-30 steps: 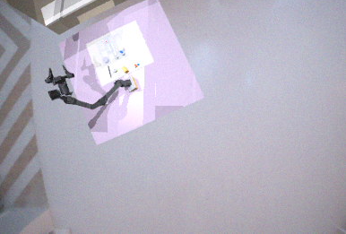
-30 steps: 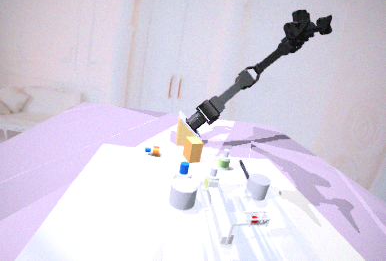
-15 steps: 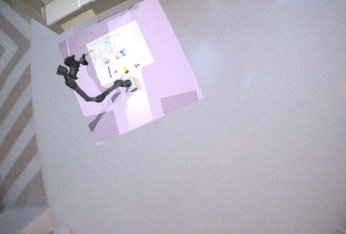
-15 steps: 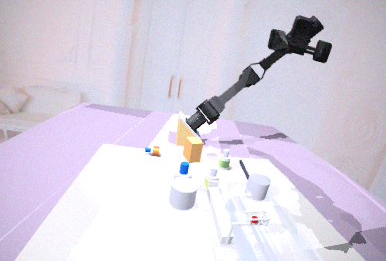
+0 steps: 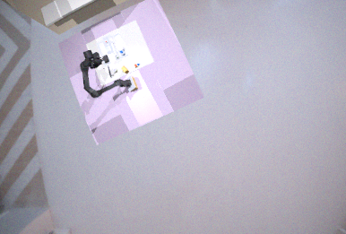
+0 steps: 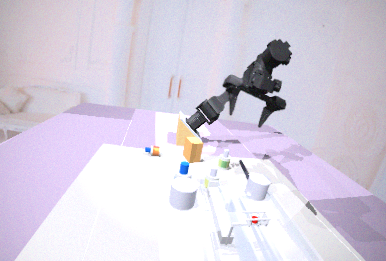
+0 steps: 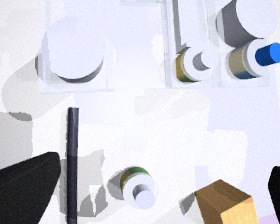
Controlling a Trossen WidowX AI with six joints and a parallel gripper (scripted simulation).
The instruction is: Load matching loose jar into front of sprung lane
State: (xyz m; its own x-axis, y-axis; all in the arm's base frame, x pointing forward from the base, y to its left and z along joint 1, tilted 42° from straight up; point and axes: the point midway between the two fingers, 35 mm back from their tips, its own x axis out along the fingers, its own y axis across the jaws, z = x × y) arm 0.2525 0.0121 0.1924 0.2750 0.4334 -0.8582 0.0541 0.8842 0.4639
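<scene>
Right now the dark rod is 180 mm below my gripper tip, 60 mm to the left of it and 40 mm behind it. The rest, counted from my gripper tip: tan box 150 mm below, 120 mm to the right, 100 mm behind; then clear lane 220 mm ahead, 160 mm below, 40 mm to the right.
</scene>
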